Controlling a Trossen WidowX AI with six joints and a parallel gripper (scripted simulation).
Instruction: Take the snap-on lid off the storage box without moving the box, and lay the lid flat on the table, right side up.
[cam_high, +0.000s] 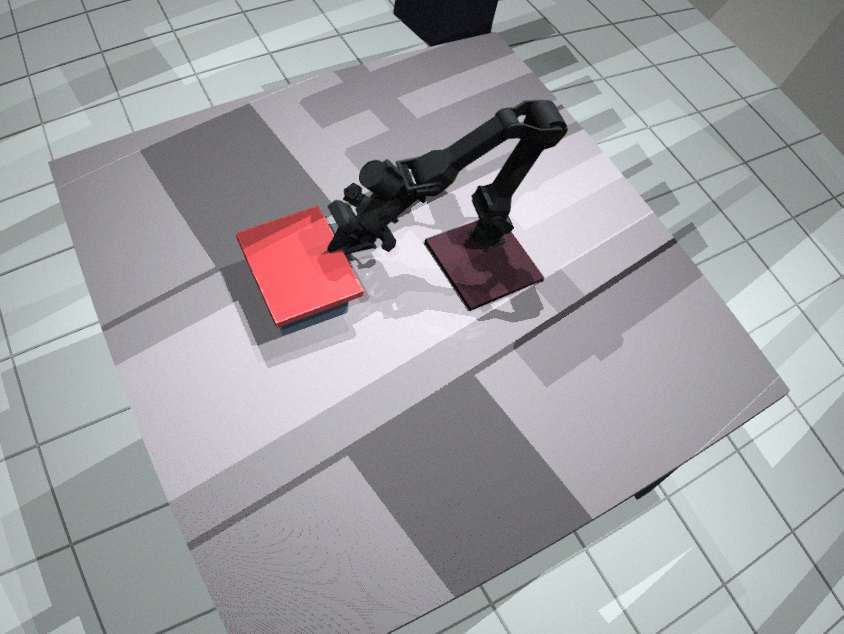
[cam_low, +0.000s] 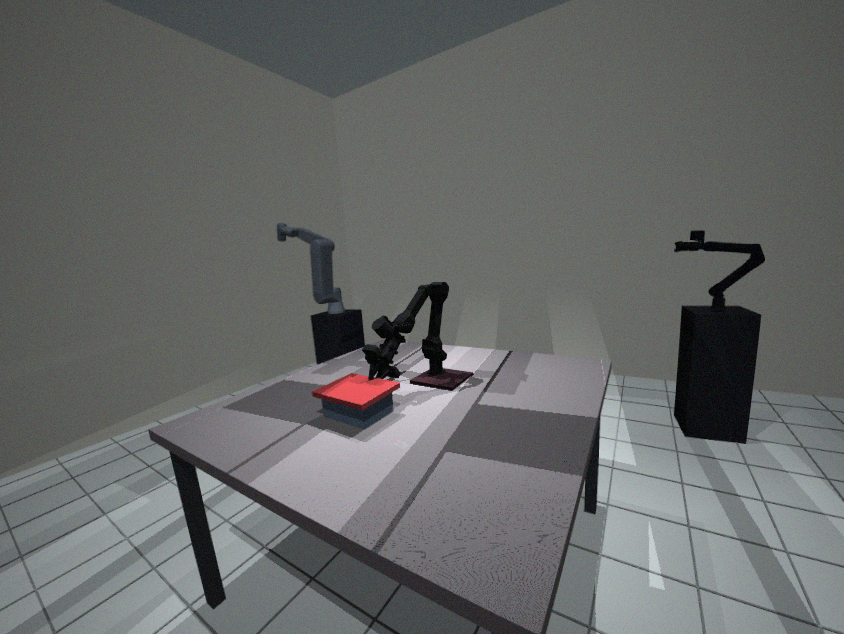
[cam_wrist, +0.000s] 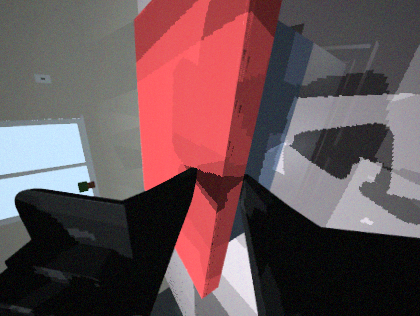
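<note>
My gripper tip is 7 cm short of the red lid and 1 cm to the left of it. From my gripper tip the other things lie so: storage box (8 cm ahead, 4 cm below, 1 cm to the right).
</note>
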